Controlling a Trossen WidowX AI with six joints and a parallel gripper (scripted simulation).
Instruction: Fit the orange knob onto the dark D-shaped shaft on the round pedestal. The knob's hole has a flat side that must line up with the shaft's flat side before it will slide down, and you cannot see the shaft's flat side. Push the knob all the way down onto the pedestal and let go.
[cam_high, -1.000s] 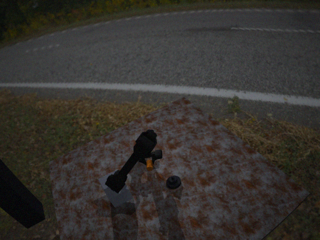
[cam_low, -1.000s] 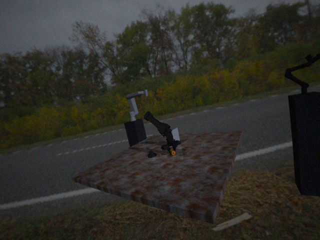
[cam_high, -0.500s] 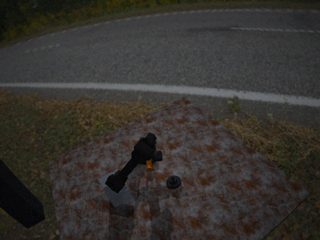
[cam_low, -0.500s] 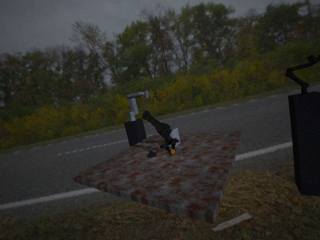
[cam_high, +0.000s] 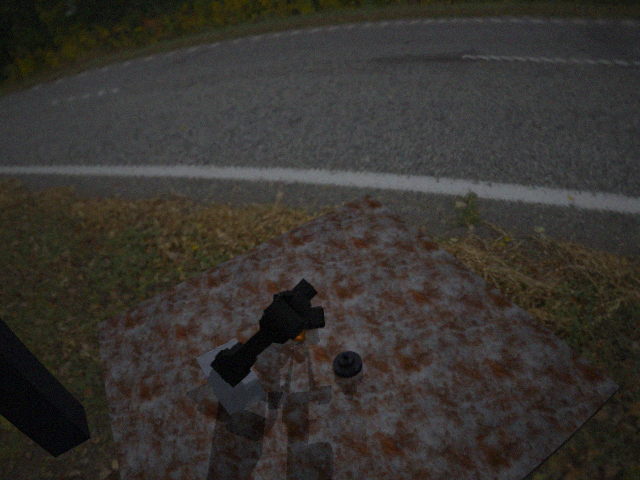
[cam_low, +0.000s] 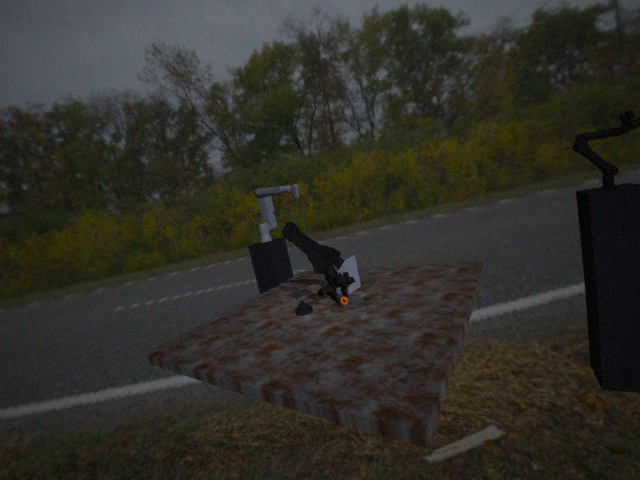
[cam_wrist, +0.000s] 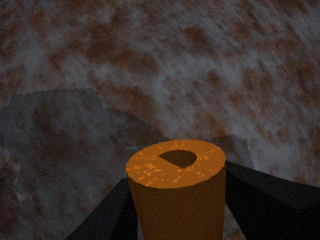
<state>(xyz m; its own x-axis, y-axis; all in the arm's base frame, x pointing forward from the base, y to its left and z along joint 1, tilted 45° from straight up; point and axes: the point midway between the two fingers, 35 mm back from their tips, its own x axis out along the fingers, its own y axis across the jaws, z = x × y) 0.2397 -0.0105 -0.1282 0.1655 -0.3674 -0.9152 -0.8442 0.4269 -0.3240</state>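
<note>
Right now the orange knob is 1 cm behind my gripper tip and 2 cm to the right of it. Round my gripper tip: dark round pedestal (4 cm ahead, 21 cm to the right).
</note>
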